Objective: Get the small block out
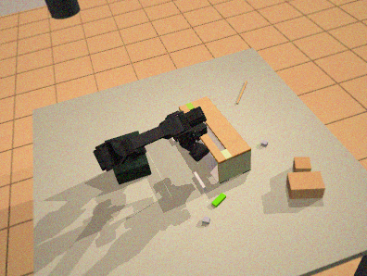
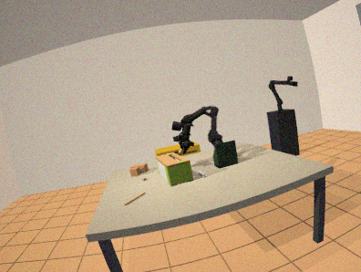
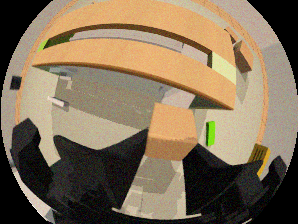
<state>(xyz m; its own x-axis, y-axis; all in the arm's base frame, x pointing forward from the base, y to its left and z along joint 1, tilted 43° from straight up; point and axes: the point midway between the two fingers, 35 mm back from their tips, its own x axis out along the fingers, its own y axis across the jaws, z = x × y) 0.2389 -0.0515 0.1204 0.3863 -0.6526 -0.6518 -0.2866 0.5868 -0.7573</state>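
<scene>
Right now my gripper tip is 2 cm below the block and 1 cm short of it. Also, from my gripper tip: green flat piece 14 cm to the right, 11 cm below, 3 cm ahead; box 13 cm to the left, 6 cm below, 6 cm ahead; wooden stick 45 cm to the left, 34 cm ahead, 12 cm below.
</scene>
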